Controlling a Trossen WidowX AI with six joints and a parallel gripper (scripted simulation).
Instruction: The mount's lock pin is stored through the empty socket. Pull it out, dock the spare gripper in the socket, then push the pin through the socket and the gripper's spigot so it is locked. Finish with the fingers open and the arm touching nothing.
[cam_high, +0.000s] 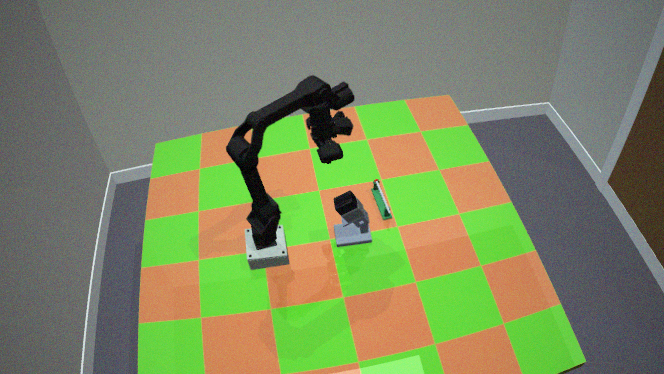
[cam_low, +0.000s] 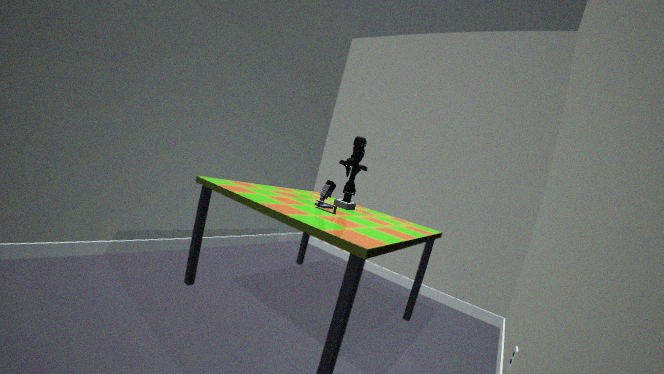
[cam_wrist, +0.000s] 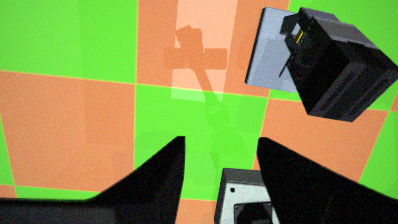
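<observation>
My gripper tip is now 16 cm short of the dark green strip, 4 cm to the left of it and 21 cm above it. Round my gripper tip: grey mount: 4 cm ahead, 12 cm to the right, 18 cm below; then spare gripper: 2 cm ahead, 12 cm to the right, 11 cm below.
</observation>
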